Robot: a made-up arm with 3 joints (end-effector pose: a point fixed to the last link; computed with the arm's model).
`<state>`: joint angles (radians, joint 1 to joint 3).
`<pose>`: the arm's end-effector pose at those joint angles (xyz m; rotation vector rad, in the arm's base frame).
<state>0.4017 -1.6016 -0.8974</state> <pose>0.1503 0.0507 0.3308 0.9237 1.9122 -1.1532</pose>
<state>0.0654 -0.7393 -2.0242</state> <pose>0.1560 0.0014 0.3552 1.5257 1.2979 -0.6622</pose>
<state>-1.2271 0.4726 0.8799</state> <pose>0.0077 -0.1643 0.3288 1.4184 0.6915 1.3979</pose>
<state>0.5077 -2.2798 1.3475</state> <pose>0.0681 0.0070 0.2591 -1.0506 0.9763 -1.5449</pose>
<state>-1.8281 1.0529 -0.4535</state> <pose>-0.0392 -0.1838 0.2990 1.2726 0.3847 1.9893</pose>
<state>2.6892 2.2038 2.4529</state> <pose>-0.0043 -0.1043 0.2975 -1.4655 -0.1112 1.5130</pose>
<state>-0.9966 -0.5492 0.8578</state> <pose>0.0560 -0.1565 0.2504 0.8326 -0.0956 2.2439</pose>
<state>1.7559 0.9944 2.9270</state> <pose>-0.0199 -0.0367 0.3228 -0.6734 1.2186 1.2002</pose>
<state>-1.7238 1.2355 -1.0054</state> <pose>-0.0070 -0.2010 0.2775 1.0929 0.3065 2.5428</pose>
